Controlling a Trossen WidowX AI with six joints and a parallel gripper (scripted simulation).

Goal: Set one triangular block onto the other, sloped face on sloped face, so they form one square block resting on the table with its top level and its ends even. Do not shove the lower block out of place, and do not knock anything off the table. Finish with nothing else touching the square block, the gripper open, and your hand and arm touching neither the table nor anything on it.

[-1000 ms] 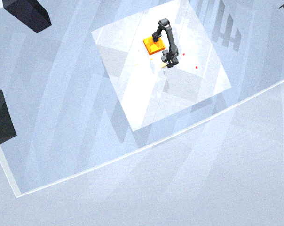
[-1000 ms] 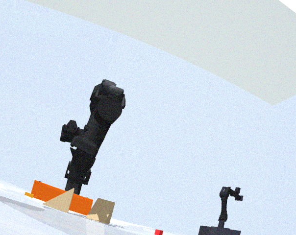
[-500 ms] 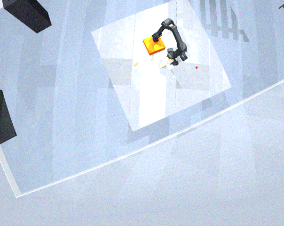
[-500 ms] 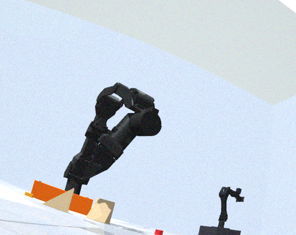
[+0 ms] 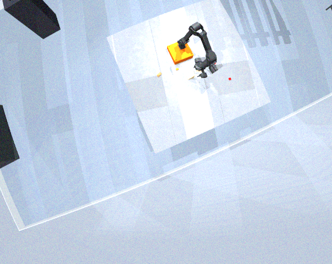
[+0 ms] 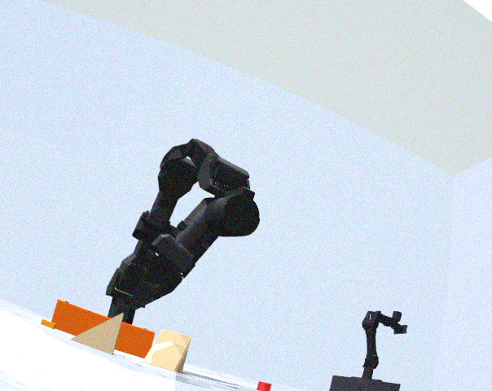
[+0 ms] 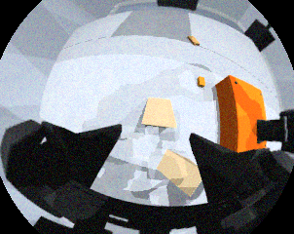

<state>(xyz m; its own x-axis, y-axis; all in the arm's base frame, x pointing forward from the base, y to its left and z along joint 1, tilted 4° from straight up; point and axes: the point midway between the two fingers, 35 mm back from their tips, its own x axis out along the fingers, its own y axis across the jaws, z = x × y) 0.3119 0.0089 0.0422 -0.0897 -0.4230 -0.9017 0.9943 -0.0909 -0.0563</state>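
My gripper tip is 1 cm past the boxy block, 2 cm to the left of it and 6 cm above it.
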